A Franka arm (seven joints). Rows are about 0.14 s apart.
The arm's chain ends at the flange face. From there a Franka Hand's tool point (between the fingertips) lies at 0.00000 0.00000 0.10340 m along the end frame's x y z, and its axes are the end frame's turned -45 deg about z.
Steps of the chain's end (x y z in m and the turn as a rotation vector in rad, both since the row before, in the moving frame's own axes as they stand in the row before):
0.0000 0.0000 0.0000 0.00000 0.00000 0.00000
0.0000 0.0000 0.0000 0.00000 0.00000 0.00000
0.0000 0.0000 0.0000 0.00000 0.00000 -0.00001
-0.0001 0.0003 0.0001 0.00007 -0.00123 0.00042
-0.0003 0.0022 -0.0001 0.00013 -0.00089 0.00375
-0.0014 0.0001 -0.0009 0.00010 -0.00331 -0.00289
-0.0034 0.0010 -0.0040 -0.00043 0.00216 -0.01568
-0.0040 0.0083 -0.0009 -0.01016 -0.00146 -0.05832
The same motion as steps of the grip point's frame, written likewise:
0.0000 0.0000 0.0000 0.00000 0.00000 0.00000
0.0000 0.0000 0.0000 0.00000 0.00000 0.00000
0.0000 0.0000 0.0000 0.00000 0.00000 -0.00001
-0.0004 0.0000 0.0001 0.00092 -0.00082 0.00042
-0.0018 0.0013 -0.0001 0.00072 -0.00054 0.00375
-0.0013 -0.0012 -0.0009 0.00241 -0.00227 -0.00289
-0.0030 -0.0015 -0.0040 -0.00183 0.00122 -0.01568
-0.0095 0.0037 -0.0009 -0.00615 -0.00822 -0.05832

